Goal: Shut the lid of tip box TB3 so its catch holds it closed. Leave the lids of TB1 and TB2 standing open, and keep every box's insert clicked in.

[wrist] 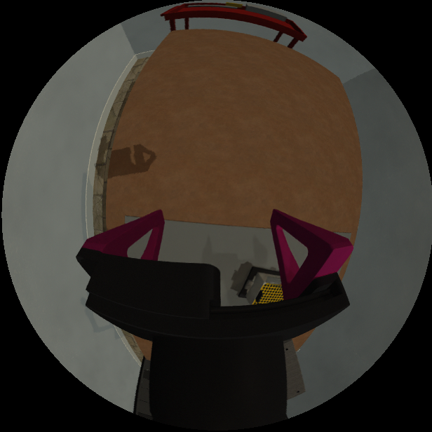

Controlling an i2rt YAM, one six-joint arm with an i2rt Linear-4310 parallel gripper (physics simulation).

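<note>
My gripper is open, its two magenta fingers wide apart with no object between them. A tip box with a yellow perforated insert stands on the grey mat, low and right of centre in the wrist view, partly hidden behind the right finger and the black gripper body. Its pale grey and dark edges show at its left and far side. Which of TB1, TB2 or TB3 it is, and how its lid stands, I cannot tell. The other tip boxes do not show.
The grey mat lies on a brown table top. A tiled strip and a pale wall run along the left. A red stand is at the far end. The gripper's shadow falls on the table at left.
</note>
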